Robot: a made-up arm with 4 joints. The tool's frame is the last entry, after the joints.
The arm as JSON. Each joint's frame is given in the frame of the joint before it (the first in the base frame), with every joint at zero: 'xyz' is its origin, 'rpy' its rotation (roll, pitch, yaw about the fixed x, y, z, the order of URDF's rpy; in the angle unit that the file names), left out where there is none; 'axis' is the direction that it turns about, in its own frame. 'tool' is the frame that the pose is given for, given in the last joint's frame.
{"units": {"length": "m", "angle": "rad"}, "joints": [
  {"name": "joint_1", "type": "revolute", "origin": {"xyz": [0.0, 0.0, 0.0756]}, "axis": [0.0, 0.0, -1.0]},
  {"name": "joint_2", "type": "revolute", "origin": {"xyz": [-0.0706, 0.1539, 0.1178]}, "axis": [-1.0, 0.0, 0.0]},
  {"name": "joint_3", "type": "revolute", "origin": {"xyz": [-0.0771, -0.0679, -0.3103]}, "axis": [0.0, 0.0, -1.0]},
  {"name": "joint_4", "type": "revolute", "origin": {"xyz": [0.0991, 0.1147, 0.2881]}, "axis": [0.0, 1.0, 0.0]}
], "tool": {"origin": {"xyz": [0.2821, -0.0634, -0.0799]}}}
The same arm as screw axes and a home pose.
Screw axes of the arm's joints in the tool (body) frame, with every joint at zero. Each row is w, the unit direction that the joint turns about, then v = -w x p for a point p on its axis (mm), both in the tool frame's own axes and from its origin. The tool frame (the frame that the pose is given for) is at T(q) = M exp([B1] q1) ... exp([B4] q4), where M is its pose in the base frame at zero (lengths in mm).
B1 = (0, 0, -1, 137.3, -233.5, 0)
B2 = (-1, 0, 0, 0, -102.1, 16.6)
B3 = (0, 0, -1, 51.3, -381.2, 0)
B4 = (0, 1, 0, -79.9, 0, -282.1)
M =
1 0 0 233.5
0 1 0 137.3
0 0 1 91.3
0 0 0 1

